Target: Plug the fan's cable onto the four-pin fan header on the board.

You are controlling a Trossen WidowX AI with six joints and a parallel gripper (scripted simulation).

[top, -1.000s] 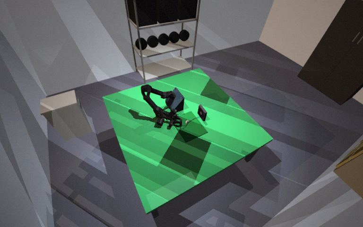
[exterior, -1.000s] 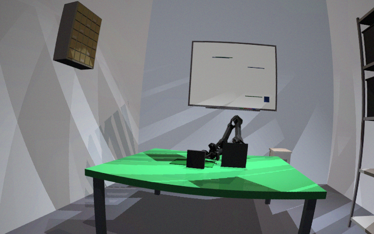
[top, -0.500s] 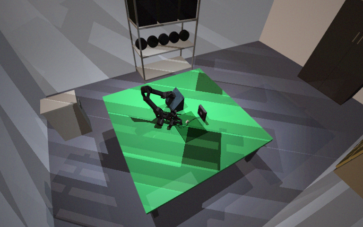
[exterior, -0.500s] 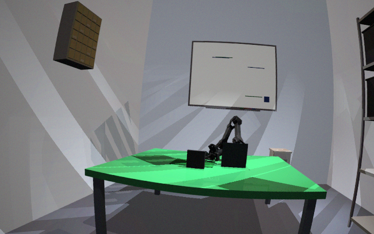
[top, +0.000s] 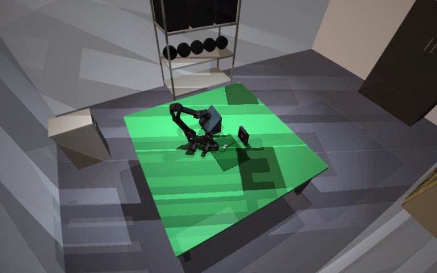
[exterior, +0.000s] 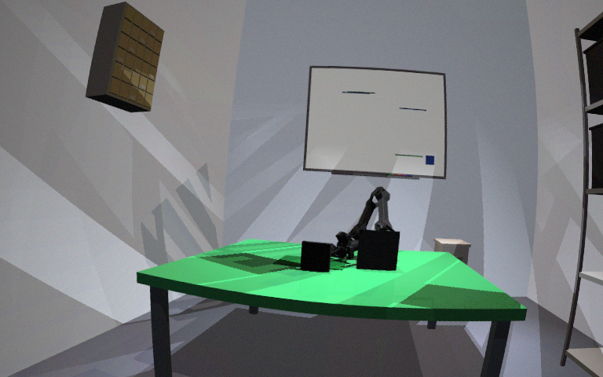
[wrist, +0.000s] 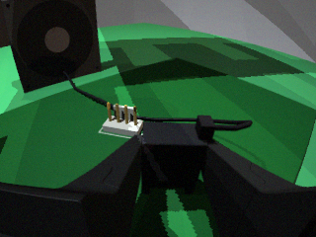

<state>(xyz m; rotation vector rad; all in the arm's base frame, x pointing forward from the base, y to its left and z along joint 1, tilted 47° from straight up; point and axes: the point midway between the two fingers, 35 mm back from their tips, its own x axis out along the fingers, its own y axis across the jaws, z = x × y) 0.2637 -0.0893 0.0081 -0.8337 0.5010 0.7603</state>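
My gripper tip is 10 mm above the fan plug. Also, from my gripper tip: dark green board (50 mm ahead, 60 mm to the left, 50 mm below); then black fan (220 mm to the left, 30 mm above).
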